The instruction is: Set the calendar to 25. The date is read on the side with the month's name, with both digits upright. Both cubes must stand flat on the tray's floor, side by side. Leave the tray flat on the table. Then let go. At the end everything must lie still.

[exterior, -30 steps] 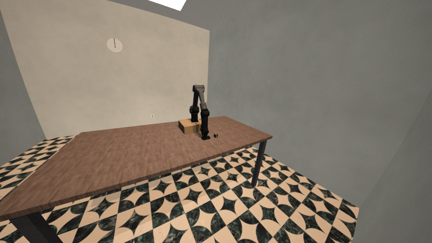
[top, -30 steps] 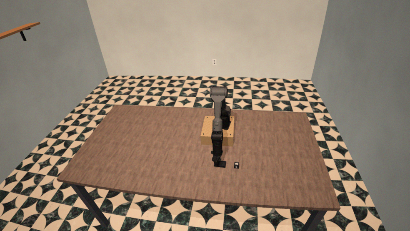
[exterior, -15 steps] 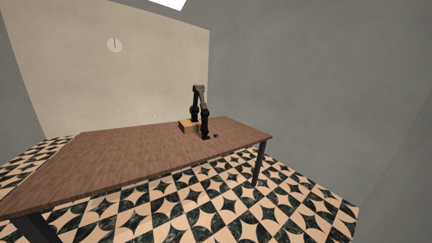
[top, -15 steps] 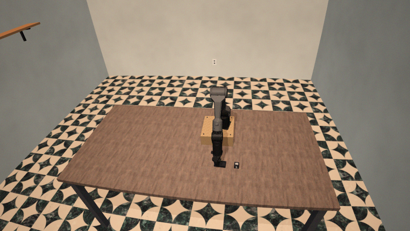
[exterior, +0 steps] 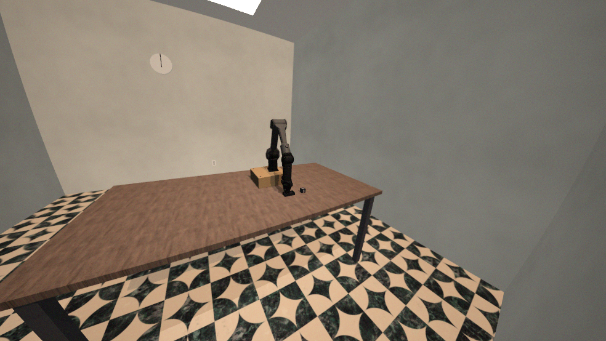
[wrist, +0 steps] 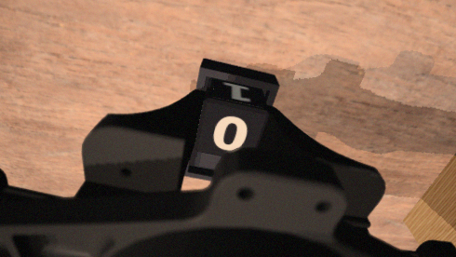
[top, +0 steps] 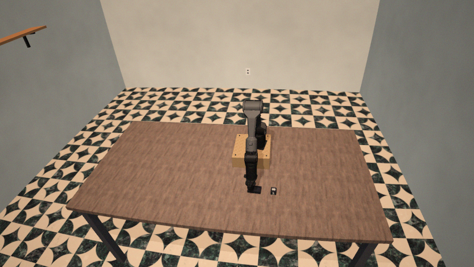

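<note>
My hand is right at the dark cube. Round my hand: tray (20 mm to the left, 20 mm below).
</note>
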